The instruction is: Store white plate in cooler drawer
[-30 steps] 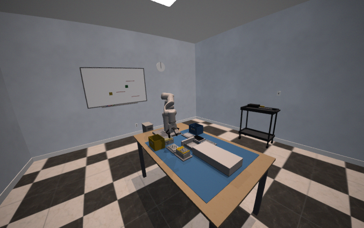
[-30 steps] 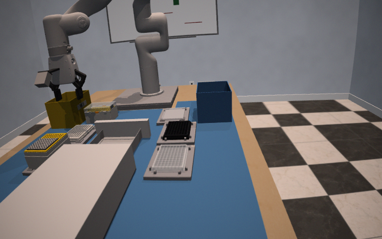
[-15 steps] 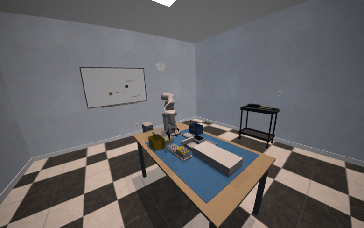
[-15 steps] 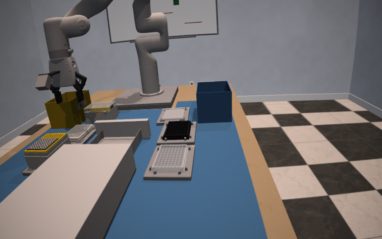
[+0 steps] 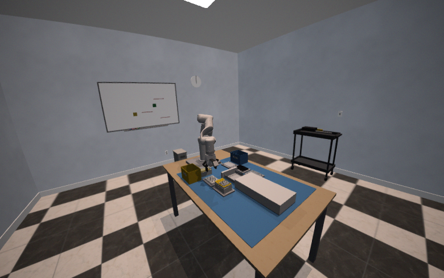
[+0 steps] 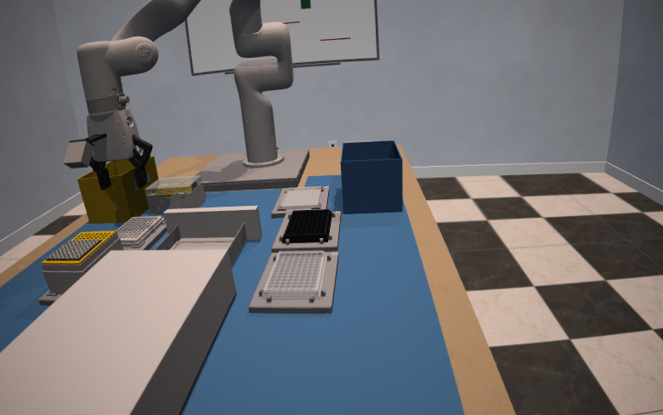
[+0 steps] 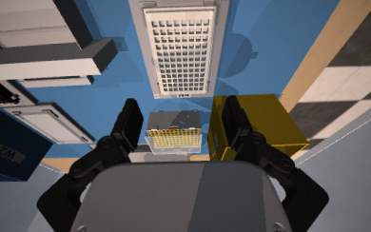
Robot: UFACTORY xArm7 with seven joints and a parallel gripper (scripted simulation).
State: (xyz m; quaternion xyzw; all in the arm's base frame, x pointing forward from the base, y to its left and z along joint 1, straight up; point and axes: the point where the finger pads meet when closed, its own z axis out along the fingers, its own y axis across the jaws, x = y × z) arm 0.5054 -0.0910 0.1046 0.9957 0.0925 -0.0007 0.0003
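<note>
My gripper is now 110 mm above the white plate. Also, from my hand: drawer: 90 mm ahead, 220 mm to the left, 100 mm below; yellow tip box: 170 mm ahead, 30 mm to the left, 70 mm below; yellow bin: 150 mm behind, 160 mm to the right, 90 mm below.
</note>
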